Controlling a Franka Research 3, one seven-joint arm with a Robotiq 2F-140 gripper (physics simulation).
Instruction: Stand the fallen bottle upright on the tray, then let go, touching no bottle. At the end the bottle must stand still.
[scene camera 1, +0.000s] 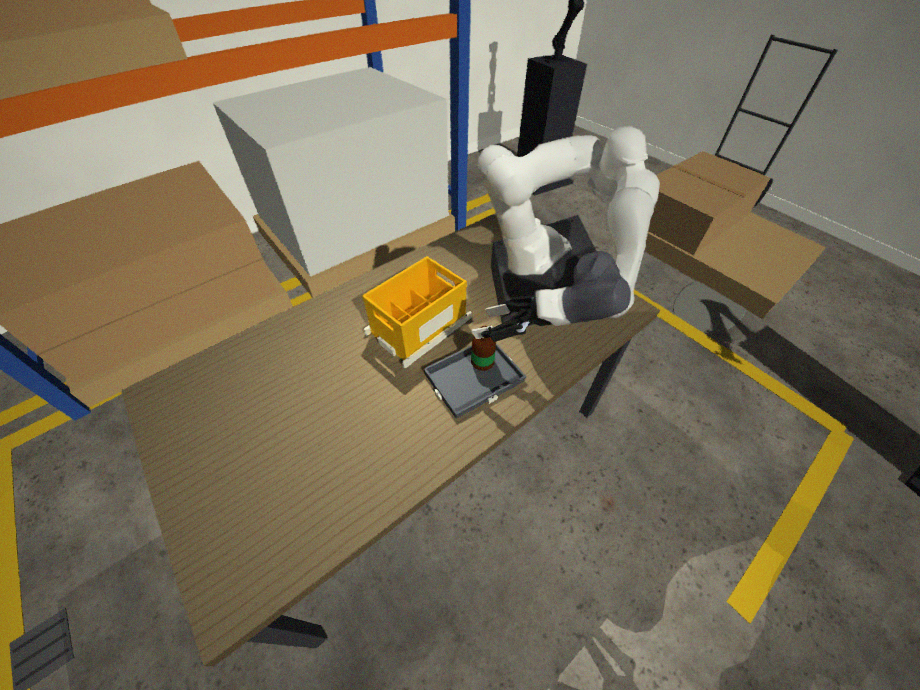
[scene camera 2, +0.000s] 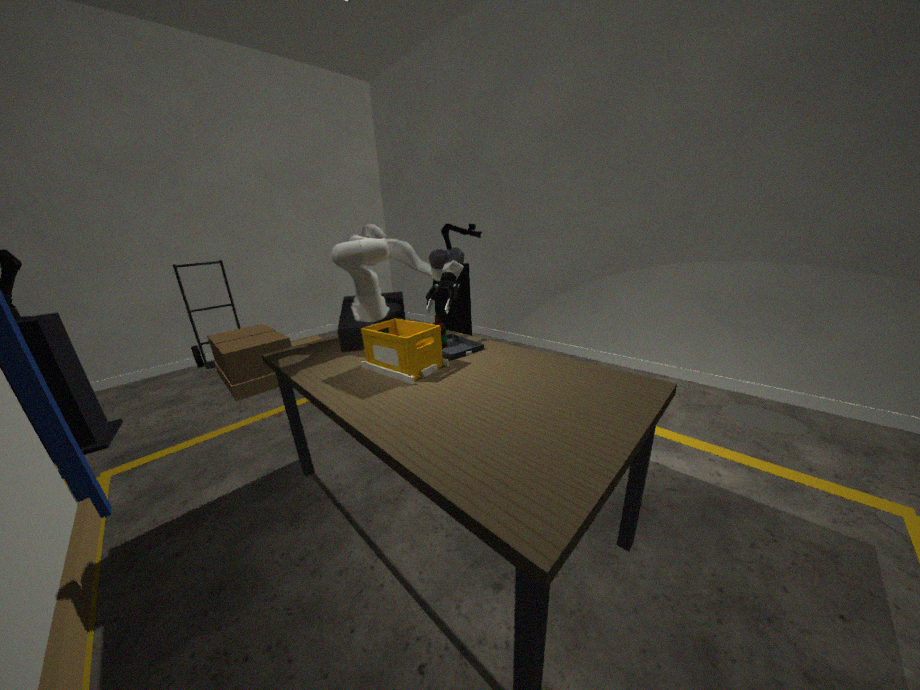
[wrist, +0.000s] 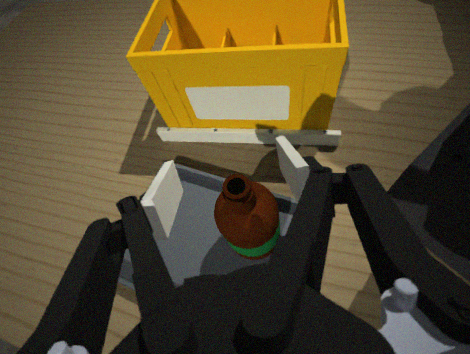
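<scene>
The brown bottle with a green band stands upright on the grey tray, toward the tray's robot side. In scene camera 2 the yellow crate partly hides it. My gripper is open and empty, at or above the height of the bottle's top. In the wrist view its white fingertips are wide apart, with the bottle mouth between their lines and a visible gap on both sides. In scene camera 1 one fingertip overlaps the neck, so the exact distance there is unclear.
A yellow crate with inner dividers stands close beside the tray, with white strips at its base. All stand on the wooden table. The robot's base is behind them.
</scene>
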